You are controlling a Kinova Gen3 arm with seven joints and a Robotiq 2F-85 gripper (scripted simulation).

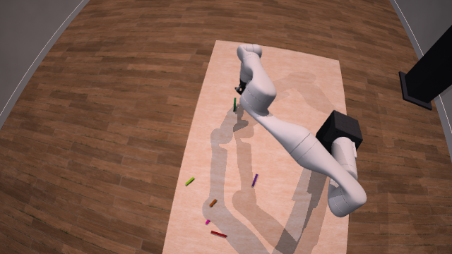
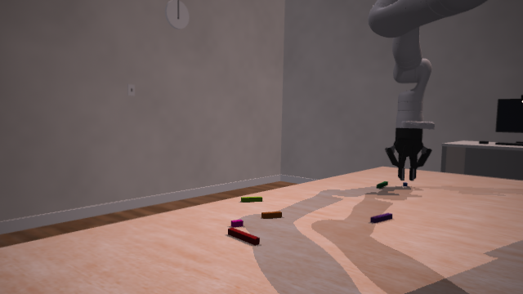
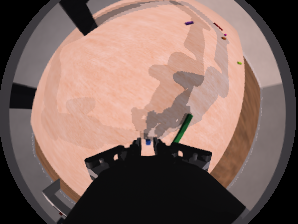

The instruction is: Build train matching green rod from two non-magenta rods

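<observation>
The blue rod is 30 mm below my hand. Also, from my hand: green rod (60 mm to the left, 40 mm ahead, 30 mm below); lime rod (520 mm to the left, 120 mm ahead, 30 mm below); purple rod (420 mm to the left, 160 mm behind, 30 mm below).
</observation>
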